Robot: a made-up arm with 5 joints. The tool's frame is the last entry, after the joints.
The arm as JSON. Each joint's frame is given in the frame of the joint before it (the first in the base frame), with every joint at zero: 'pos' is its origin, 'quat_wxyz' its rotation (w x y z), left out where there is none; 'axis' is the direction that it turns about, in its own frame. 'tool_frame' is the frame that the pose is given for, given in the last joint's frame.
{
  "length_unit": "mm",
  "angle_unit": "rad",
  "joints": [
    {
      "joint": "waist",
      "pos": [
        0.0,
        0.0,
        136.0
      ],
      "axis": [
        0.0,
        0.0,
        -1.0
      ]
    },
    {
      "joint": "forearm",
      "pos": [
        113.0,
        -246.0,
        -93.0
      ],
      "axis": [
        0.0,
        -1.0,
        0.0
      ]
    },
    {
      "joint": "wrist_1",
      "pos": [
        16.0,
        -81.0,
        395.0
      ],
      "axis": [
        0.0,
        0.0,
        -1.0
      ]
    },
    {
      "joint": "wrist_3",
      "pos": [
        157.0,
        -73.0,
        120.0
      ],
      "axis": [
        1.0,
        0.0,
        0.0
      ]
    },
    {
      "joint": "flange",
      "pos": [
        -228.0,
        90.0,
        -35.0
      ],
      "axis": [
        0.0,
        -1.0,
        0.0
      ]
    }
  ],
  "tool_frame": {
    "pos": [
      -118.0,
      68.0,
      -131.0
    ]
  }
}
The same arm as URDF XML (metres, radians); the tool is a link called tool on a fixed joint. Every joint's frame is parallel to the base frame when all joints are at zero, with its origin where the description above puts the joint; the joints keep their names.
<robot name="arm">
  <joint name="waist" type="continuous">
    <parent link="base"/>
    <child link="link1"/>
    <origin xyz="0 0 0.136" rpy="0 0 0"/>
    <axis xyz="0 0 -1"/>
  </joint>
  <joint name="forearm" type="continuous">
    <parent link="link1"/>
    <child link="link2"/>
    <origin xyz="0.113 -0.246 -0.093" rpy="0 0 0"/>
    <axis xyz="0 -1 0"/>
  </joint>
  <joint name="wrist_1" type="continuous">
    <parent link="link2"/>
    <child link="link3"/>
    <origin xyz="0.016 -0.081 0.395" rpy="0 0 0"/>
    <axis xyz="0 0 -1"/>
  </joint>
  <joint name="wrist_3" type="continuous">
    <parent link="link3"/>
    <child link="link4"/>
    <origin xyz="0.157 -0.073 0.12" rpy="0 0 0"/>
    <axis xyz="1 0 0"/>
  </joint>
  <joint name="flange" type="continuous">
    <parent link="link4"/>
    <child link="link5"/>
    <origin xyz="-0.228 0.09 -0.035" rpy="0 0 0"/>
    <axis xyz="0 -1 0"/>
  </joint>
  <joint name="tool_joint" type="fixed">
    <parent link="link5"/>
    <child link="tool"/>
    <origin xyz="-0.118 0.068 -0.131" rpy="0 0 0"/>
  </joint>
  <link name="base"/>
  <link name="link1"/>
  <link name="link2"/>
  <link name="link3"/>
  <link name="link4"/>
  <link name="link5"/>
  <link name="tool"/>
</robot>

